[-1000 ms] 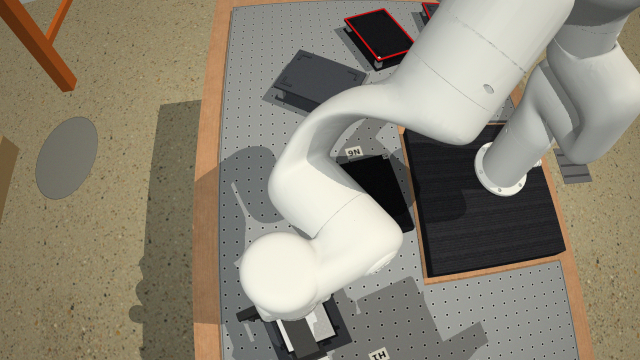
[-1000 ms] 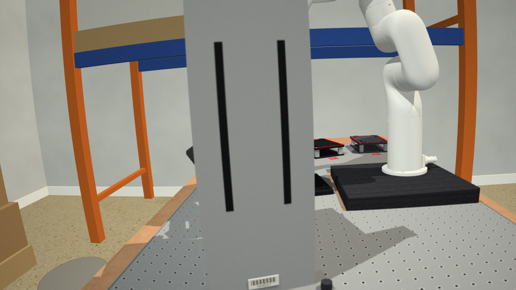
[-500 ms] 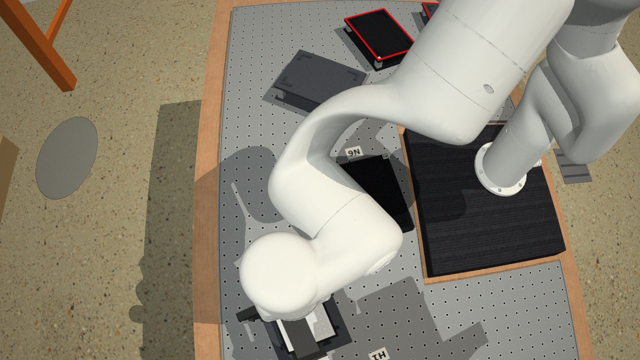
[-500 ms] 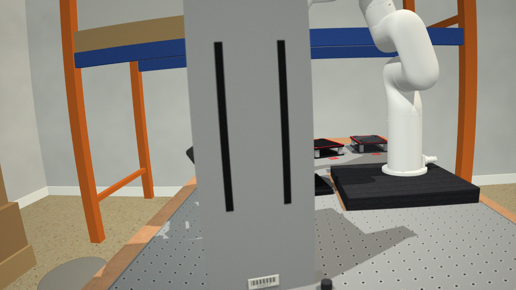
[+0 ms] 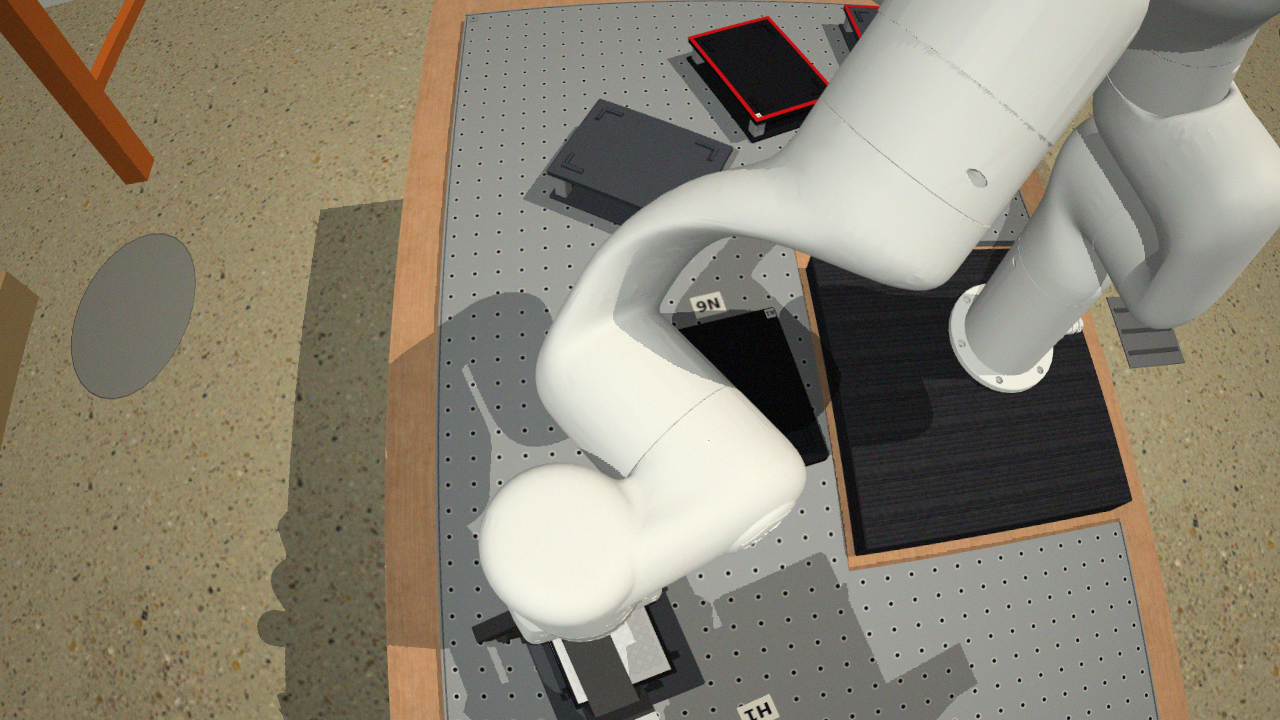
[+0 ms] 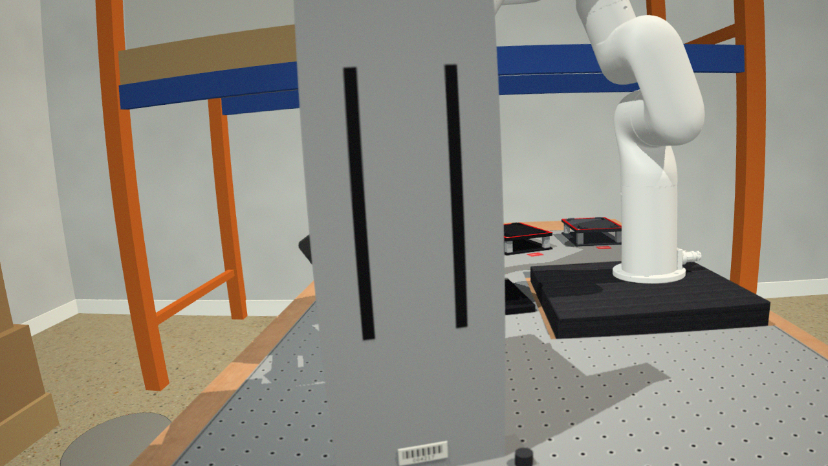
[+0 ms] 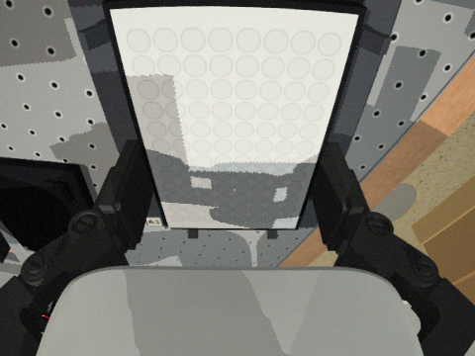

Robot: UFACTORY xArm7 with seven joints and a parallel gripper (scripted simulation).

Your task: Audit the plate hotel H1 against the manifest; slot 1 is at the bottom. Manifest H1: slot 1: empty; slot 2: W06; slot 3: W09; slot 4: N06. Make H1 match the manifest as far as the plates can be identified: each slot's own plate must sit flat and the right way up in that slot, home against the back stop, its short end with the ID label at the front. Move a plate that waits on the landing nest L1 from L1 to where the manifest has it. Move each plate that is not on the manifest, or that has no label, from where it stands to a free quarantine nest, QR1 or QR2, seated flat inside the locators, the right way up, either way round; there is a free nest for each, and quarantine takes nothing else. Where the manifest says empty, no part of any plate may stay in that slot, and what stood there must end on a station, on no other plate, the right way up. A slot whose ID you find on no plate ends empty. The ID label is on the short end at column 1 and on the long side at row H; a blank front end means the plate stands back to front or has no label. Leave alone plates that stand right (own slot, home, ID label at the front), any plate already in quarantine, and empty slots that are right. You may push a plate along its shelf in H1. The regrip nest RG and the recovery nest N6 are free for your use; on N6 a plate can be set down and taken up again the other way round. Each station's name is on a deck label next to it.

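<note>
The regrip nest RG is 2 cm below my hand and 1 cm to the left of it. The rest, counted from my hand: recovery nest N6: 18 cm to the right, 17 cm behind, 7 cm below; white well plate: 1 cm to the left, 1 cm below; H1 deck label: 12 cm to the left, 12 cm behind, 8 cm below.
</note>
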